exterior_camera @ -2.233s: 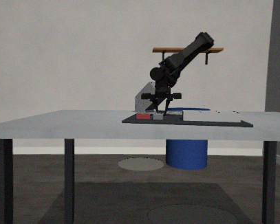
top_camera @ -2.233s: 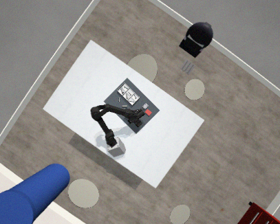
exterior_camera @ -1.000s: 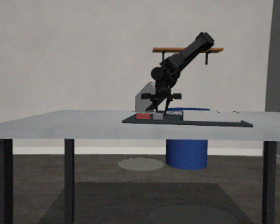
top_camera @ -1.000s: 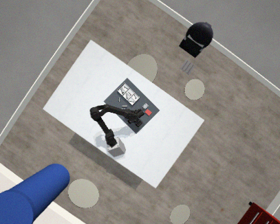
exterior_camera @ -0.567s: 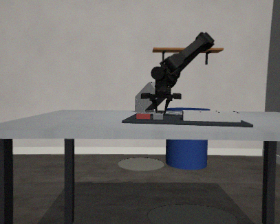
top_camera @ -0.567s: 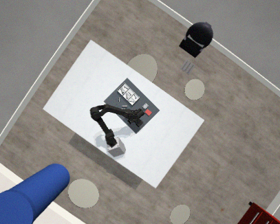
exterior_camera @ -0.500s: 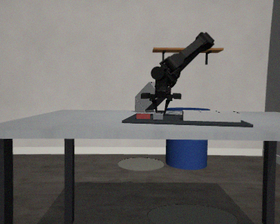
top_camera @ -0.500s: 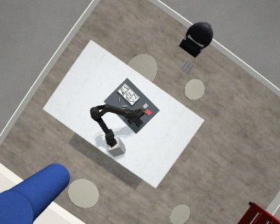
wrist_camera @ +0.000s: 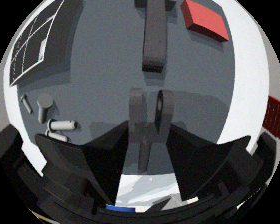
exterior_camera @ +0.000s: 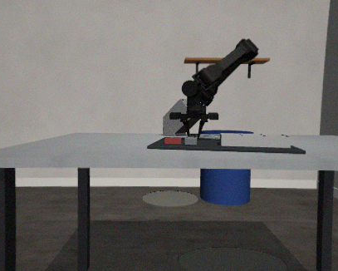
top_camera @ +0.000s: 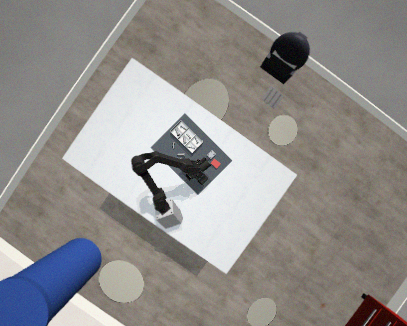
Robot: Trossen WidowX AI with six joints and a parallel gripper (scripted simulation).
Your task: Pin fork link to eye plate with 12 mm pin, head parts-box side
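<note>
My hand is 80 mm short of the eye plate, 10 mm to the right of it and 30 mm above it. From my hand the other things lie so: grey pin (20 mm behind, 110 mm to the left, 30 mm below); then dark mat (50 mm ahead, 110 mm to the left, 50 mm below); then fork link (30 mm below).
</note>
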